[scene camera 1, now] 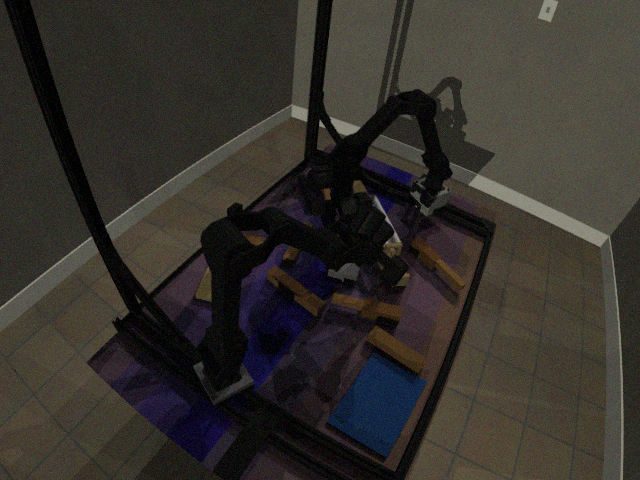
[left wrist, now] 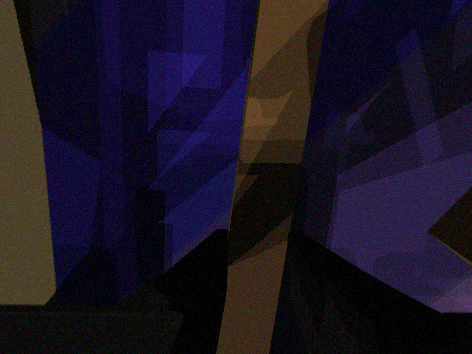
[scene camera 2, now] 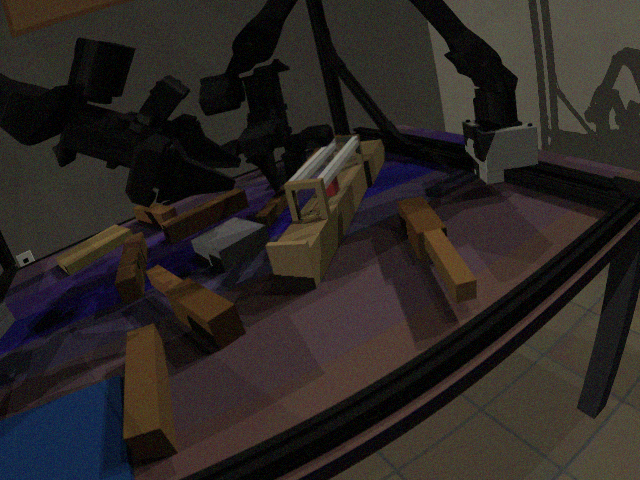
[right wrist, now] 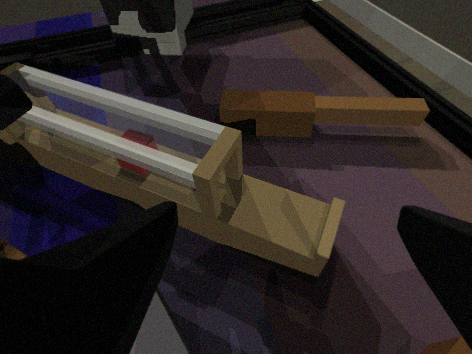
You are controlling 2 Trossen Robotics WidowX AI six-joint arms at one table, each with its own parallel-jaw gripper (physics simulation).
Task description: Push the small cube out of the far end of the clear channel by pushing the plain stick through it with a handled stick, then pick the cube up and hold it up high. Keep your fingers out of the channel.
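Observation:
The clear channel (scene camera 2: 332, 162) (right wrist: 140, 114) (scene camera 1: 385, 214) lies on its tan wooden base (scene camera 2: 304, 243) (right wrist: 277, 218) in the middle of the table. The small red cube (scene camera 2: 332, 187) (right wrist: 134, 154) sits inside it. My left gripper (left wrist: 256, 241) (scene camera 2: 270, 176) (scene camera 1: 332, 200) is down beside the channel and shut on the plain stick (left wrist: 270, 105), which runs straight up the left wrist view. My right gripper (right wrist: 285, 214) (scene camera 1: 390, 267) is open and empty, hovering near the channel's near end. A handled stick (scene camera 1: 437, 262) (scene camera 2: 437, 243) (right wrist: 277, 109) lies on the table beyond that end.
Several other wooden sticks (scene camera 1: 296, 288) (scene camera 1: 396, 350) (scene camera 2: 147, 381) lie scattered on the table. A grey block (scene camera 2: 228, 240) (scene camera 1: 344, 272) sits beside the channel. A blue mat (scene camera 1: 377, 402) covers the front corner. A black frame post (scene camera 1: 318, 71) stands at the back.

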